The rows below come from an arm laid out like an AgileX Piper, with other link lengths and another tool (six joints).
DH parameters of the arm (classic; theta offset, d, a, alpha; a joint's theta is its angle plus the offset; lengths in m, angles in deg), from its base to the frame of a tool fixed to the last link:
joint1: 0 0.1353 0 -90
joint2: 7.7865 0 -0.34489 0
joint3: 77.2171 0 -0.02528 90
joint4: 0 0.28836 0 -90
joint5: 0 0 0 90
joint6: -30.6 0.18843 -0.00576 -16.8
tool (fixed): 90 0.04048 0 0
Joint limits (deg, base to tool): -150..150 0..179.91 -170..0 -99.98..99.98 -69.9..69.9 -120..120
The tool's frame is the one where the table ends.
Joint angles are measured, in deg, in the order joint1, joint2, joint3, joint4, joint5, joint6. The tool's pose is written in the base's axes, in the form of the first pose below.
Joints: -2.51 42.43 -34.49 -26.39 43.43 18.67
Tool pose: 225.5 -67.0 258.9 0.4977 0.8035 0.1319 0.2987
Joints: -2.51 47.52 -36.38 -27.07 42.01 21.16
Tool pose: 245.9 -67.6 257.0 0.5085 0.8009 0.1324 0.2870
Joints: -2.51 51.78 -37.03 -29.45 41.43 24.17
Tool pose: 258.9 -73.0 247.3 0.5205 0.7999 0.1174 0.2746
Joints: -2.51 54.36 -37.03 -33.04 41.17 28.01
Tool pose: 265.6 -81.1 240.5 0.5320 0.7950 0.1008 0.2735
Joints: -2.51 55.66 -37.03 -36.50 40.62 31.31
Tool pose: 270.9 -87.9 240.1 0.5369 0.7896 0.0905 0.2828
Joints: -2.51 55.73 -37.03 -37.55 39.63 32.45
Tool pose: 274.5 -88.4 243.1 0.5351 0.7872 0.0945 0.2917
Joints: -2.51 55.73 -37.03 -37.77 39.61 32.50
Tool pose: 274.7 -88.8 243.4 0.5344 0.7874 0.0935 0.2927
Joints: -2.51 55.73 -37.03 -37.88 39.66 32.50
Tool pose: 274.5 -89.2 243.5 0.5342 0.7876 0.0925 0.2930
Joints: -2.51 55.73 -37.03 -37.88 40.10 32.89
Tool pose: 273.2 -89.9 242.7 0.5384 0.7854 0.0916 0.2912
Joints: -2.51 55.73 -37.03 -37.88 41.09 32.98
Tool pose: 270.2 -91.7 241.0 0.5433 0.7843 0.0860 0.2869
